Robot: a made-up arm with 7 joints. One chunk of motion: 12 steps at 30 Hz.
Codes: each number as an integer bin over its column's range. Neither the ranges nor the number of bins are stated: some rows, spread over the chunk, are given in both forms.
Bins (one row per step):
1: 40 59 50 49 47 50 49
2: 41 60 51 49 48 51 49
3: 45 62 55 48 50 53 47
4: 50 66 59 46 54 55 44
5: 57 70 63 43 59 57 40
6: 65 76 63 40 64 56 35
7: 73 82 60 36 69 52 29
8: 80 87 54 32 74 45 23
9: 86 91 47 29 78 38 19
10: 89 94 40 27 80 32 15
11: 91 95 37 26 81 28 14
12: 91 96 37 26 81 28 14
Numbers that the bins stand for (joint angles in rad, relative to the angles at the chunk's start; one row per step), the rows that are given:
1: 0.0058 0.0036 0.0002 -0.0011 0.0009 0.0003 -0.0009
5: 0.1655 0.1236 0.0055 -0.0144 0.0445 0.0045 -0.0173
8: 0.3815 0.3091 0.0018 -0.0389 0.0991 -0.0027 -0.0482
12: 0.4848 0.4073 -0.0051 -0.0522 0.1245 -0.0130 -0.0645
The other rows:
2: 0.0152 0.0145 0.0006 -0.0011 0.0045 0.0009 -0.0009
3: 0.0527 0.0364 0.0022 -0.0033 0.0118 0.0021 -0.0045
4: 0.0997 0.0800 0.0038 -0.0078 0.0264 0.0033 -0.0100
6: 0.2406 0.1891 0.0055 -0.0211 0.0627 0.0039 -0.0264
7: 0.3158 0.2545 0.0042 -0.0300 0.0809 0.0015 -0.0373
9: 0.4379 0.3527 -0.0010 -0.0456 0.1136 -0.0070 -0.0555
10: 0.4661 0.3855 -0.0038 -0.0500 0.1209 -0.0106 -0.0627
11: 0.4848 0.3964 -0.0051 -0.0522 0.1245 -0.0130 -0.0645

